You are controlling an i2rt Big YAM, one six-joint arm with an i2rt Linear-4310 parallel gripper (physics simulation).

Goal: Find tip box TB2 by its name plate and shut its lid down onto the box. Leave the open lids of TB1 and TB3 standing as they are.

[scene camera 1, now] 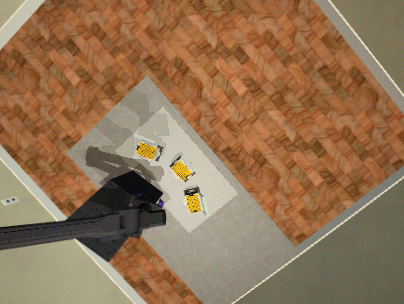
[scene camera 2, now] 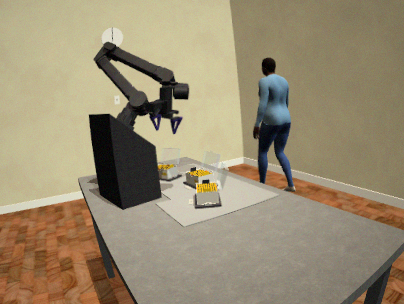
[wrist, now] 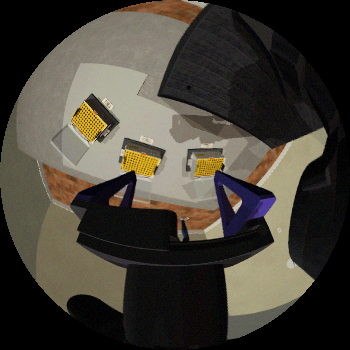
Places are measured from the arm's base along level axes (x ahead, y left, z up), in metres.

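Pixels of known places: gripper, fingertip midpoint: (scene camera 1: pixel 150 196) (scene camera 2: pixel 165 132) (wrist: pixel 174 174); arm's base at its link origin: (scene camera 2: pixel 121 127).
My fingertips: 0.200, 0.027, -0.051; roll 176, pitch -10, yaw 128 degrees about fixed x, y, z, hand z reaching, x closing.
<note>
For each thing: its top centre in the pictures, then the offset to it from my fingertips, as dx, dy, dz. Level surfaces: height alone.
- middle box at its top centre: (wrist: pixel 138 166) (scene camera 2: pixel 199 169) (scene camera 1: pixel 181 171) +0.146, +0.012, -0.200
- right box at its top centre: (wrist: pixel 211 169) (scene camera 1: pixel 145 151) +0.024, +0.239, -0.200
- table at its surface level: dz -0.278
- pale sheet at its surface level: dz -0.275
Three tip boxes with yellow racks and open clear lids stand on a pale sheet. The left box in the wrist view (wrist: pixel 90 120) (scene camera 1: pixel 192 202) (scene camera 2: pixel 207 189) has a plate that seems to read TB1; its lid (wrist: pixel 72 145) stands open. The middle box (wrist: pixel 141 161) (scene camera 1: pixel 181 170) (scene camera 2: pixel 199 174) and the right box (wrist: pixel 209 166) (scene camera 1: pixel 147 150) (scene camera 2: pixel 167 170) have name plates (wrist: pixel 146 140) (wrist: pixel 207 145) too small to read, so I cannot tell which is TB2. Their lids (wrist: pixel 137 191) (wrist: pixel 202 189) are open. My gripper (wrist: pixel 174 174) (scene camera 2: pixel 166 131) (scene camera 1: pixel 146 204) is open and empty, high above the table.
A tall black block (scene camera 2: pixel 125 170) (wrist: pixel 225 65) stands on the table (scene camera 2: pixel 280 250) (scene camera 1: pixel 240 260) beside the pale sheet (scene camera 2: pixel 240 200) (scene camera 1: pixel 220 190) (wrist: pixel 95 75), near the arm. A person (scene camera 2: pixel 274 100) stands beyond the table near the wall.
</note>
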